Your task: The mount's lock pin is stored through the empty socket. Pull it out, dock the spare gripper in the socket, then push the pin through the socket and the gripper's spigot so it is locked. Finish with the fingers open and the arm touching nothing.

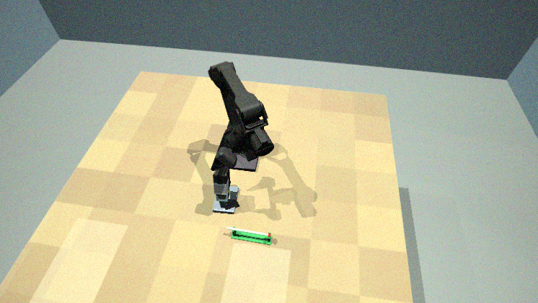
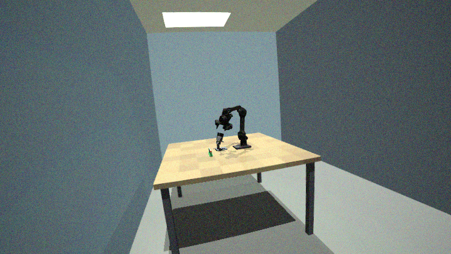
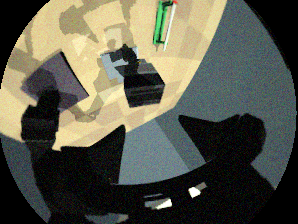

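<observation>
My gripper tip is 19 cm above the green holder, 17 cm to the right of it and 12 cm short of it. Round my gripper tip: grey mount (16 cm below, 3 cm to the left, 2 cm ahead); spare gripper (9 cm below, 2 cm to the left, 2 cm ahead).
</observation>
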